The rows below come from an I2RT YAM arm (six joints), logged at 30 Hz.
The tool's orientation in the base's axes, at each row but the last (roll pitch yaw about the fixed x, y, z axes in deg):
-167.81, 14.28, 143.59
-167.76, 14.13, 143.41
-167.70, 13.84, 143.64
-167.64, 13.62, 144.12
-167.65, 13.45, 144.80
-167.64, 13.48, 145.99
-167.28, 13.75, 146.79
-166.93, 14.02, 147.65
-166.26, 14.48, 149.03
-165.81, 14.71, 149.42
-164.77, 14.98, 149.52
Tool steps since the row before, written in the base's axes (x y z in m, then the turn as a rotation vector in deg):
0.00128, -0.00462, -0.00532, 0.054, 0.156, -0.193
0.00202, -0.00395, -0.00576, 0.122, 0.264, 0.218
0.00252, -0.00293, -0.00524, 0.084, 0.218, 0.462
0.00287, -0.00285, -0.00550, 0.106, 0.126, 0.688
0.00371, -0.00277, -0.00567, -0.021, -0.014, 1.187
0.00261, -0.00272, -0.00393, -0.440, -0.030, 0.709
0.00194, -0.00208, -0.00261, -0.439, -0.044, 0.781
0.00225, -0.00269, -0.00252, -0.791, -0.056, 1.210
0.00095, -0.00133, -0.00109, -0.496, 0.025, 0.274
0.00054, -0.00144, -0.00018, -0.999, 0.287, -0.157
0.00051, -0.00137, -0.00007, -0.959, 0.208, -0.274
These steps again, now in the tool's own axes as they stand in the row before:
-0.00234, -0.00161, 0.00657, 0.095, 0.191, 0.138
-0.00245, -0.00053, 0.00682, 0.004, 0.230, -0.281
-0.00240, 0.00043, 0.00604, -0.051, 0.121, -0.501
-0.00259, 0.00073, 0.00627, -0.174, 0.018, -0.686
-0.00318, 0.00129, 0.00647, -0.267, -0.270, -1.125
-0.00267, 0.00023, 0.00474, 0.173, -0.430, -0.695
-0.00206, 0.00004, 0.00326, 0.148, -0.455, -0.759
-0.00263, -0.00030, 0.00341, 0.326, -0.759, -1.188
-0.00118, -0.00029, 0.00154, 0.356, -0.316, -0.309
-0.00111, -0.00082, 0.00070, 1.013, -0.279, -0.036
-0.00108, -0.00079, 0.00059, 0.971, -0.290, 0.104

